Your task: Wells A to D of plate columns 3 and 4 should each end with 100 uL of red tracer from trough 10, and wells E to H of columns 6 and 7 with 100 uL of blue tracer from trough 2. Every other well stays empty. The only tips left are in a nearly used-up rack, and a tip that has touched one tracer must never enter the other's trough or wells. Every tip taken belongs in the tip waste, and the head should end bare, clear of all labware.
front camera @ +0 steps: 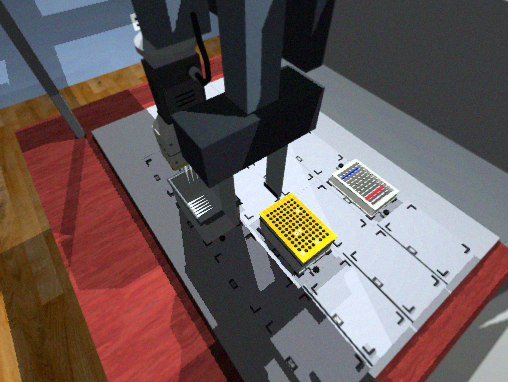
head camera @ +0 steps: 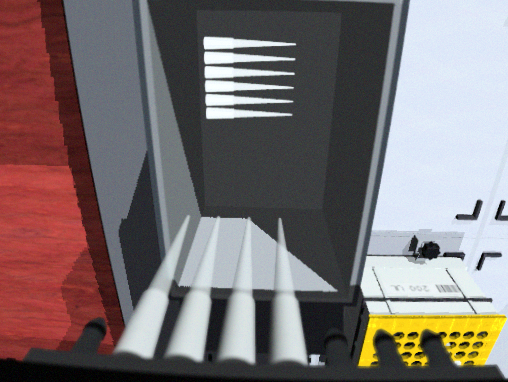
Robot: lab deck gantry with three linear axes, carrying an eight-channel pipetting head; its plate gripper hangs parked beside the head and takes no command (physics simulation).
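The pipetting head [front camera: 169, 142] is over the tip waste bin [head camera: 379, 150] [front camera: 212, 218]. Four pale tips [head camera: 240, 320] [front camera: 189, 174] sit on neighbouring nozzles, pointing down toward the bin, with no colour visible in them. The other four nozzles are bare. Several used tips [head camera: 250, 73] [front camera: 201, 205] lie in a row on the bin floor. The yellow tip rack [front camera: 297, 227] [head camera: 425, 320] shows mostly empty holes and a few white spots. The trough reservoir [front camera: 395, 191] shows a blue strip and a red strip. My plate gripper [front camera: 251, 205] hangs open, nothing between its paddles. The well plate does not show.
The rack stands beside the bin, to its right in the front view. The reservoir is farther back right, near the grey rear wall [front camera: 425, 75]. The gripper's dark block [front camera: 250, 135] hangs close beside the head. Black corner locators mark the deck.
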